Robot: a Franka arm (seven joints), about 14 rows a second.
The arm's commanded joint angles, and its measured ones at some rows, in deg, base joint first. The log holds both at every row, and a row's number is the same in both.
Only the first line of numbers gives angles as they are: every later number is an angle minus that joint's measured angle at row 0.
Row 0, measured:
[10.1 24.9 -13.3 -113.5 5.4 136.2 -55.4]
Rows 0 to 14, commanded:
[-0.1 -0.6 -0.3 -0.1 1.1 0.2 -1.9]
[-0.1 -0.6 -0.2 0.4 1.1 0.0 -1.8]
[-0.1 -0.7 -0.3 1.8 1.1 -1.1 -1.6]
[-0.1 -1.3 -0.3 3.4 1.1 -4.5 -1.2]
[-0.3 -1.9 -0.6 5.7 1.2 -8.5 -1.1]
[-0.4 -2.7 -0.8 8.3 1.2 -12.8 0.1]
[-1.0 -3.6 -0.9 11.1 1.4 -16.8 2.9]
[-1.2 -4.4 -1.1 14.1 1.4 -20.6 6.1]
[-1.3 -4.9 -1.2 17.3 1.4 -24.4 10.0]
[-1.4 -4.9 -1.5 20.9 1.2 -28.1 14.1]
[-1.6 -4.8 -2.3 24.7 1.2 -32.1 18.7]
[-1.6 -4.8 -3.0 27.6 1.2 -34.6 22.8]
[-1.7 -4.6 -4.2 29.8 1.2 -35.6 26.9]
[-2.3 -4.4 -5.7 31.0 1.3 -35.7 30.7]
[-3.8 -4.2 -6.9 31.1 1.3 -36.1 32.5]
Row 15, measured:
[-1.5 -6.0 -4.9 28.2 0.4 -34.1 27.8]
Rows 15 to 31, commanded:
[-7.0 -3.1 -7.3 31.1 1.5 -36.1 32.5]
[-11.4 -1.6 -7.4 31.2 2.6 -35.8 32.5]
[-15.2 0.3 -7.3 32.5 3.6 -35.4 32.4]
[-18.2 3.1 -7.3 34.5 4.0 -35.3 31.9]
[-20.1 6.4 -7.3 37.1 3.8 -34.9 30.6]
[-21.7 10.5 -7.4 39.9 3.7 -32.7 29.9]
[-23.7 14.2 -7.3 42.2 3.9 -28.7 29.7]
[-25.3 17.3 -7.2 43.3 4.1 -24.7 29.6]
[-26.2 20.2 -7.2 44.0 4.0 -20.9 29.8]
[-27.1 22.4 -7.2 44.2 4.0 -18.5 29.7]
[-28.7 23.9 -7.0 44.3 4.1 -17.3 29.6]
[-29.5 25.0 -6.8 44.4 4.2 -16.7 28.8]
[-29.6 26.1 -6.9 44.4 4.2 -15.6 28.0]
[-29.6 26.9 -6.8 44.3 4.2 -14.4 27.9]
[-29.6 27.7 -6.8 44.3 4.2 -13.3 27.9]
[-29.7 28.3 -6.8 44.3 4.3 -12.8 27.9]
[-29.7 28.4 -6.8 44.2 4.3 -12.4 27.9]
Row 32, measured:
[-29.0 27.2 -7.3 41.9 3.4 -12.6 28.9]
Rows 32 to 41, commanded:
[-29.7 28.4 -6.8 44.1 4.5 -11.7 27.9]
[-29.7 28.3 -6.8 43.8 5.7 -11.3 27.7]
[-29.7 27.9 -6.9 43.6 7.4 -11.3 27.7]
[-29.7 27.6 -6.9 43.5 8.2 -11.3 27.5]
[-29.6 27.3 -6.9 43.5 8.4 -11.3 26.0]
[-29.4 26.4 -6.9 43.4 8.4 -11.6 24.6]
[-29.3 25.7 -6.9 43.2 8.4 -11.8 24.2]
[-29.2 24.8 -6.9 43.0 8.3 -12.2 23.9]
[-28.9 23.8 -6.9 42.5 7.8 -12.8 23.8]
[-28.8 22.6 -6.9 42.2 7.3 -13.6 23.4]
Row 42, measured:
[-28.9 25.7 -7.2 43.3 7.2 -11.6 25.3]
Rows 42 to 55, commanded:
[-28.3 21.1 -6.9 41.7 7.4 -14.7 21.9]
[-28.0 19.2 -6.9 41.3 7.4 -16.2 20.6]
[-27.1 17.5 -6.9 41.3 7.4 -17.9 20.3]
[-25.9 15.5 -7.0 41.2 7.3 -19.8 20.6]
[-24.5 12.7 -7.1 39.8 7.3 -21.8 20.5]
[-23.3 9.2 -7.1 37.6 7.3 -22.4 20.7]
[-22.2 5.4 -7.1 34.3 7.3 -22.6 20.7]
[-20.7 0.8 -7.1 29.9 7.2 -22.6 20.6]
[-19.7 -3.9 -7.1 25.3 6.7 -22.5 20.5]
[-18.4 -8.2 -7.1 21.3 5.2 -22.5 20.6]
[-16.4 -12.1 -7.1 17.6 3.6 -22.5 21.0]
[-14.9 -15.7 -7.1 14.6 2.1 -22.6 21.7]
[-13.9 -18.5 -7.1 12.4 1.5 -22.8 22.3]
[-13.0 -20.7 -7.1 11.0 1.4 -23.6 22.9]
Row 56, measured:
[-15.5 -12.8 -7.0 19.2 3.0 -23.8 21.7]
